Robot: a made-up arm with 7 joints. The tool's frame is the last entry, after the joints.
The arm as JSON. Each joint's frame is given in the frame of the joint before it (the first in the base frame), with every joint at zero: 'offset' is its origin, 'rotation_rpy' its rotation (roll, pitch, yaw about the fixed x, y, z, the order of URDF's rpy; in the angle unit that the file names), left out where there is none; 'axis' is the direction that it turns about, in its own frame. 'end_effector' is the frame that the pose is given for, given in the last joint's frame.
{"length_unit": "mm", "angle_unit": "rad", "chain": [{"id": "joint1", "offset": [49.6, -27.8, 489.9], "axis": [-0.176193, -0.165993, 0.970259]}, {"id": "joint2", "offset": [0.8, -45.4, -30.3], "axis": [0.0, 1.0, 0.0]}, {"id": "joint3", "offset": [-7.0, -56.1, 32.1], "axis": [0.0, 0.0, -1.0]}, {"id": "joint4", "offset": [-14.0, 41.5, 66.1], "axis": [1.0, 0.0, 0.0]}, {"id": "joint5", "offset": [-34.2, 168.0, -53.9], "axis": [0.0, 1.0, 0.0]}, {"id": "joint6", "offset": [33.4, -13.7, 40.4], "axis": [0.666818, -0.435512, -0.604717]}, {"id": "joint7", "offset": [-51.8, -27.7, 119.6], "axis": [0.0, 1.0, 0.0]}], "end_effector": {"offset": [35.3, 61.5, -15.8], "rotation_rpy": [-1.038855, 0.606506, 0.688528]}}
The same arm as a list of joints. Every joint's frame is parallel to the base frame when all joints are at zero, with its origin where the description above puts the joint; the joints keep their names.
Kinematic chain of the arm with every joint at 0, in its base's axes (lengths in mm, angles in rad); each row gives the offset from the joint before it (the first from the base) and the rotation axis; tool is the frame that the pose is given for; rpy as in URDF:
joint1: xyz 49.6 -27.8 489.9 axis -0.176193 -0.165993 0.970259
joint2: xyz 0.8 -45.4 -30.3 axis +y
joint3: xyz -7.0 -56.1 32.1 axis -z
joint4: xyz -14.0 41.5 66.1 axis +x
joint5: xyz -34.2 168.0 -53.9 axis +y
joint6: xyz 33.4 -13.7 40.4 axis 0.666818 -0.435512 -0.604717
joint7: xyz -51.8 -27.7 119.6 axis +y
tool: xyz 35.3 61.5 -15.8 rpy -1.0389 0.6065 0.6885

